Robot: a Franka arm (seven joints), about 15 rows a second.
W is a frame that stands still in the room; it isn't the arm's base.
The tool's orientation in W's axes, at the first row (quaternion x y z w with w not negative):
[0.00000, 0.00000, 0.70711, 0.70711]
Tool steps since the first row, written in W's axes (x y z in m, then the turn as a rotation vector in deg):
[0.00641, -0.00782, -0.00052, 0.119, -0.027, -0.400]
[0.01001, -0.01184, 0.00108, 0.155, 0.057, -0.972]
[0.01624, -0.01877, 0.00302, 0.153, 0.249, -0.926]
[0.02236, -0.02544, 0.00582, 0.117, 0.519, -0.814]
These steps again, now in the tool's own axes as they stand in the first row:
[-0.00782, -0.00641, -0.00052, -0.027, -0.119, -0.400]
[-0.01184, -0.01001, 0.00108, 0.057, -0.155, -0.972]
[-0.01877, -0.01624, 0.00302, 0.249, -0.153, -0.926]
[-0.02544, -0.02236, 0.00582, 0.519, -0.117, -0.814]

